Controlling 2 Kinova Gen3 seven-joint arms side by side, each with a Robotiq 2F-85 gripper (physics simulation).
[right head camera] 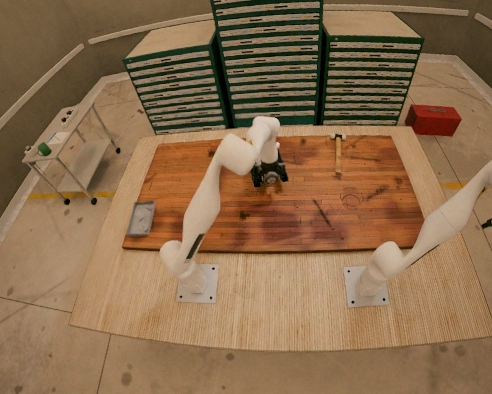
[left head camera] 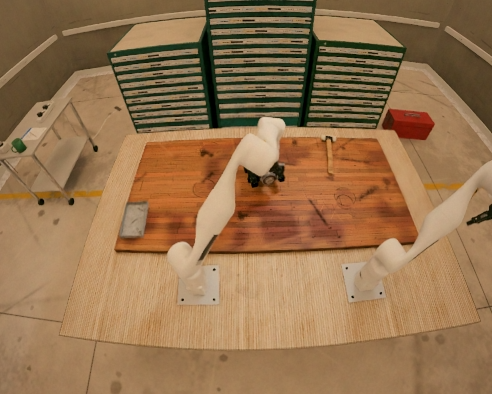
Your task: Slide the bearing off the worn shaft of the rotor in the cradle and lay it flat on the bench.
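Pixels of known places: left gripper, fingertip midpoint: (right head camera: 271, 179) (left head camera: 268, 179); right gripper, fingertip midpoint: (right head camera: 488, 225) (left head camera: 472, 222); left arm's base, link origin: (right head camera: 197, 282) (left head camera: 198, 284); right arm's base, link origin: (right head camera: 366, 285) (left head camera: 363, 280).
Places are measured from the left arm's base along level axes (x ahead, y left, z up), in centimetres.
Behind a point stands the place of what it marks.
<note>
My left gripper (left head camera: 268, 176) {x 46.3, y -33.9, z 12.4 cm} (right head camera: 270, 175) {x 46.3, y -33.9, z 12.4 cm} is low over the middle of the wooden bench top, below the white wrist. Dark parts stand on both sides of a small round grey part, and I cannot tell whether this is the bearing or whether the fingers are closed on it. The rotor, its worn shaft and the cradle cannot be made out clearly; the left arm covers much of that spot. My right gripper, dark and cut off by the right picture edge, is held out beyond the table's right side; its finger state cannot be told.
A grey tray (left head camera: 134, 220) {x 31.9, y 33.8, z 3.5 cm} (right head camera: 141, 219) {x 31.9, y 33.8, z 3.6 cm} lies at the bench top's left edge. A hammer (left head camera: 330, 156) {x 67.7, y -72.1, z 5.0 cm} (right head camera: 338, 156) {x 66.6, y -71.7, z 5.0 cm} lies at the back right. Green drawer cabinets (left head camera: 260, 122) (right head camera: 275, 120) stand behind the table. A red toolbox (left head camera: 409, 125) {x 174.4, y -210.5, z -55.2 cm} (right head camera: 434, 121) {x 174.3, y -211.5, z -55.3 cm} is on the floor at the right.
</note>
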